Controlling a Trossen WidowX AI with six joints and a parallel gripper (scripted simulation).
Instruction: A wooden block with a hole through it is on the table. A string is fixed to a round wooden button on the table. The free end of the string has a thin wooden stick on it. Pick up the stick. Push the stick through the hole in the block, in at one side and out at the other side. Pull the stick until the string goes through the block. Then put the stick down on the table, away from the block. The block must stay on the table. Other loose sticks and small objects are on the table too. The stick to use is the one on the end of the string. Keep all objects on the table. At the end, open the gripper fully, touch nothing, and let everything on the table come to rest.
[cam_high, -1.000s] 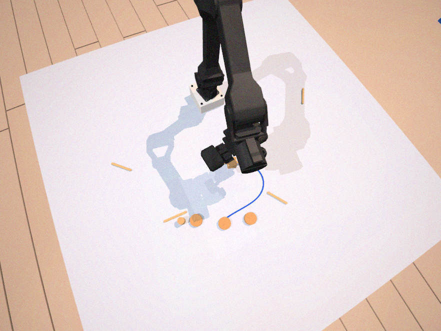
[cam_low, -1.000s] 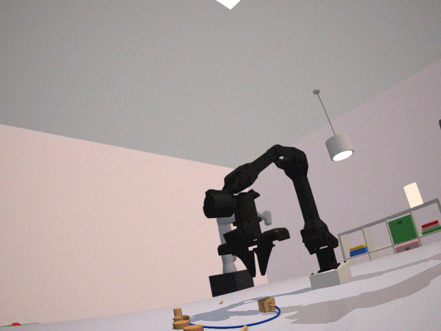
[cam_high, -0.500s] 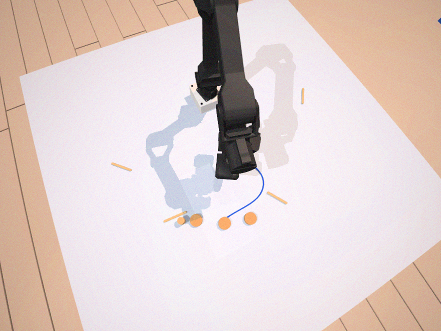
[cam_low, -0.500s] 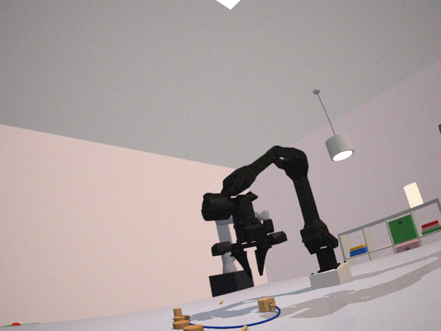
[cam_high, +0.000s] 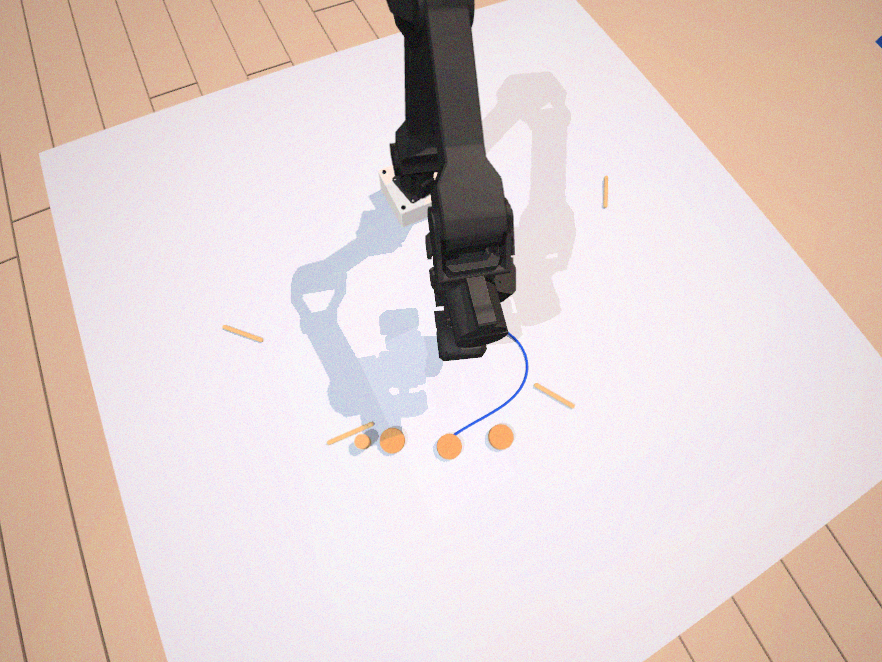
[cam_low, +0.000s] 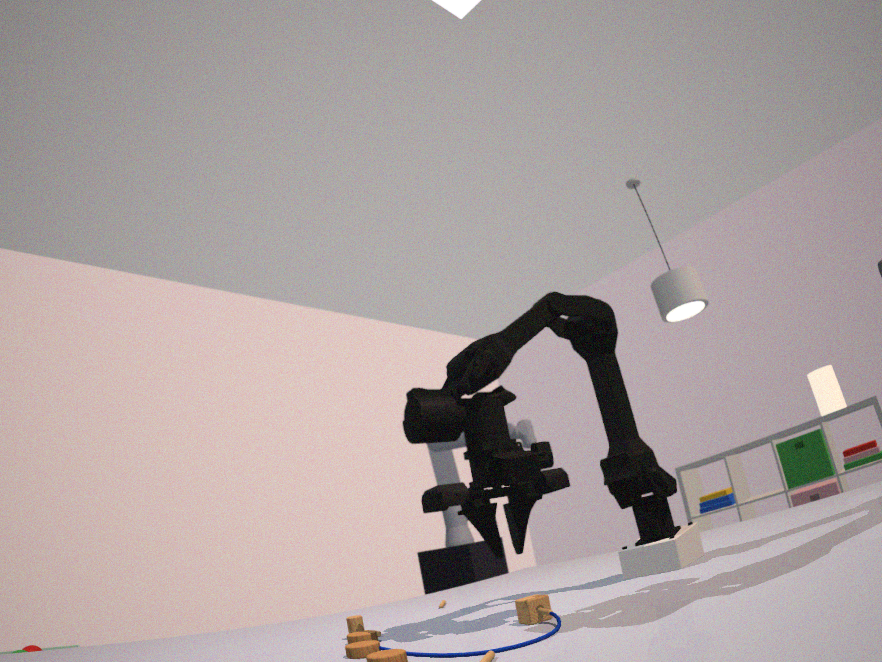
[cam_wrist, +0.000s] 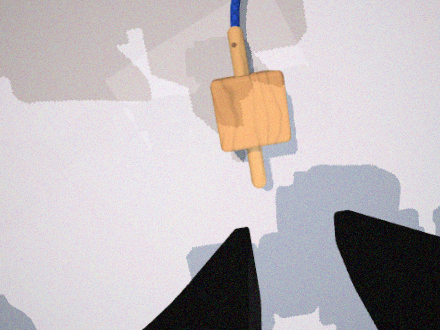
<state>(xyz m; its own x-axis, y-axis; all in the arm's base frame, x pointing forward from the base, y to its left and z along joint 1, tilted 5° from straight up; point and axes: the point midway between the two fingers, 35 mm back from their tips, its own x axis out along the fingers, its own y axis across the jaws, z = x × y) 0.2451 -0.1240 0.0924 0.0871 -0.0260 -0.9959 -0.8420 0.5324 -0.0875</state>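
Now: gripper tip 70 mm above the wooden block, 30 mm to the right of it and 10 mm short of it. The rest, counted from my gripper tip: round wooden button 160 mm ahead, 120 mm to the right, 80 mm below; then thin stick 70 mm below, 40 mm to the left, 20 mm ahead.
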